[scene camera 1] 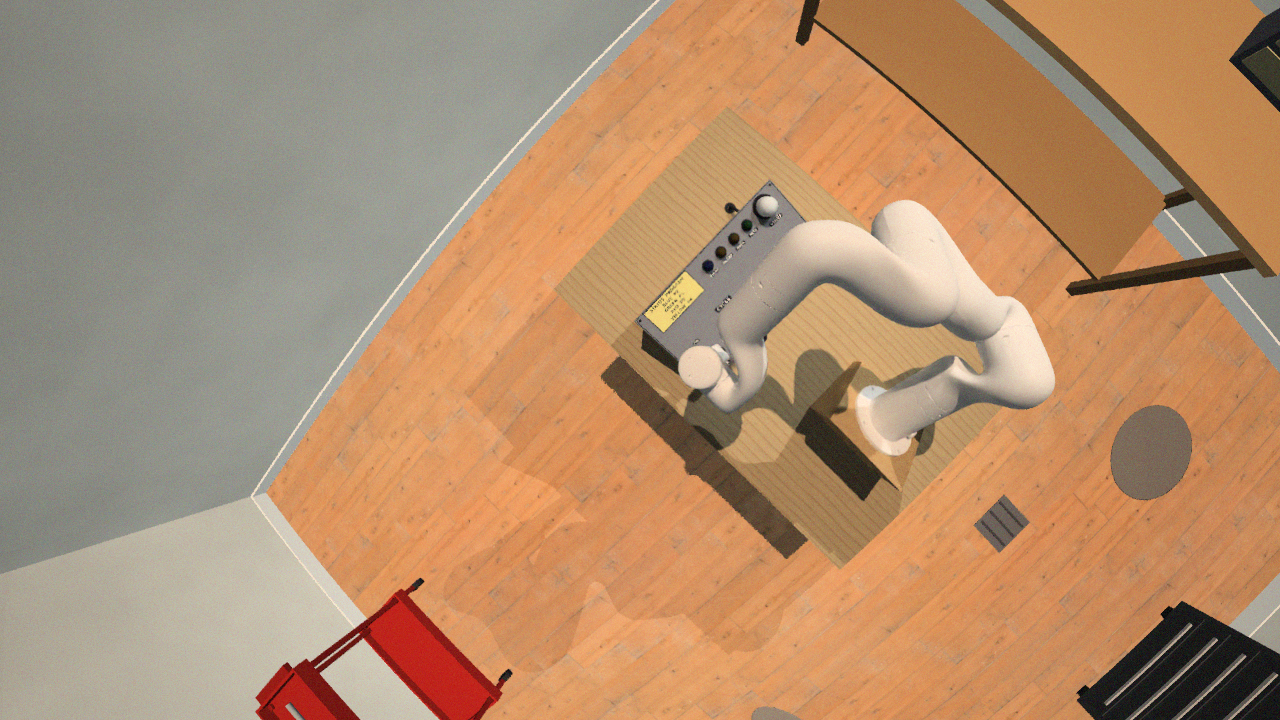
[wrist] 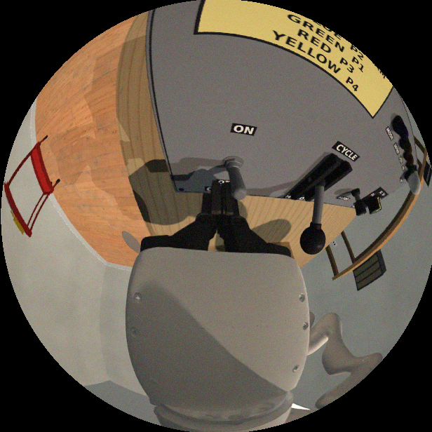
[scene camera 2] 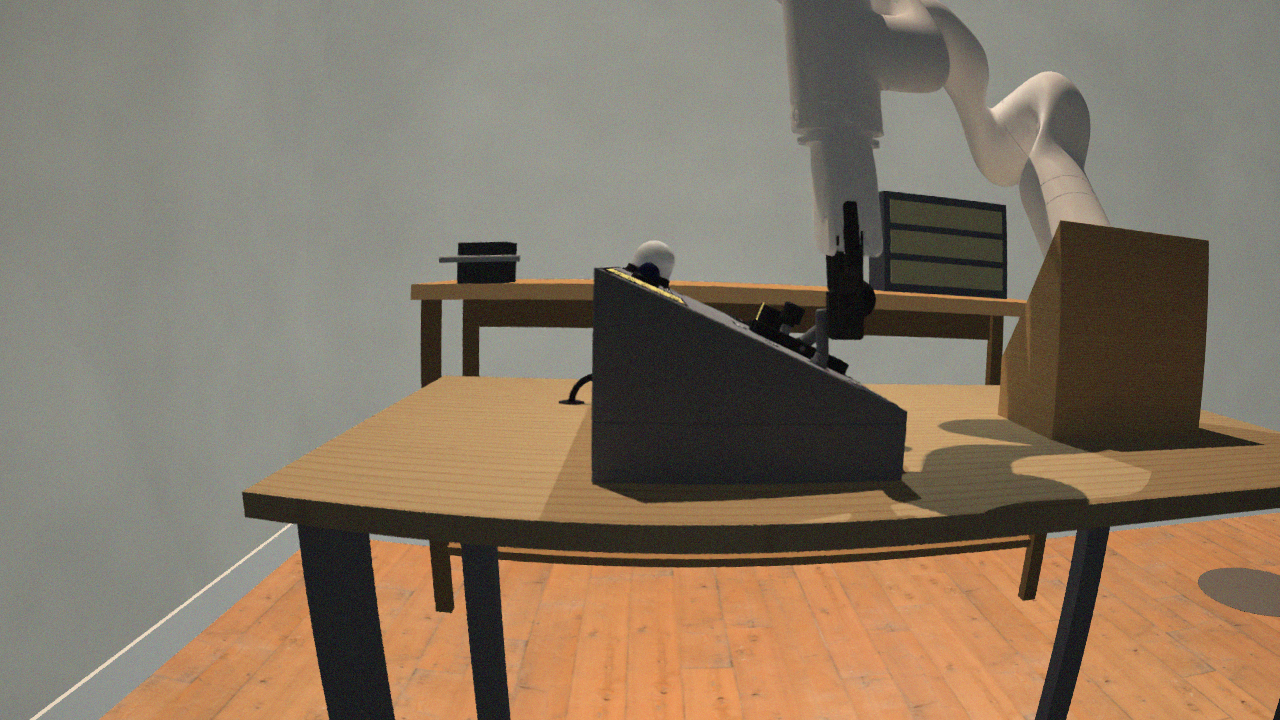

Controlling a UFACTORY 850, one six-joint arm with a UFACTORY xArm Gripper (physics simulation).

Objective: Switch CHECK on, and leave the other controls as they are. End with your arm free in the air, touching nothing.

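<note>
The grey sloped console [scene camera 1: 726, 279] [scene camera 2: 742, 438] [wrist: 200, 90] stands on the table. The CHECK toggle [scene camera 2: 820, 338] [wrist: 238, 179] is a grey lever below the ON label [wrist: 243, 129]. In scene camera 2 it stands straight up, leaning up the slope toward the ON side. My gripper [scene camera 2: 844, 330] [wrist: 218, 192] is shut and empty. Its fingertips are right beside the lever, on its down-slope side; contact cannot be told. They partly cover the OFF and CHECK labels. Scene camera 1 hides the fingers under the arm.
The CYCLE lever's black knob [scene camera 2: 865, 299] [wrist: 313, 239] is close to the fingers. Small controls [wrist: 367, 203], dark knobs [scene camera 1: 721, 252] and a white dome [scene camera 1: 767, 206] [scene camera 2: 654, 259] are farther along. A brown box [scene camera 2: 1132, 331] stands near the arm's base. A workbench [scene camera 1: 966, 116] stands behind.
</note>
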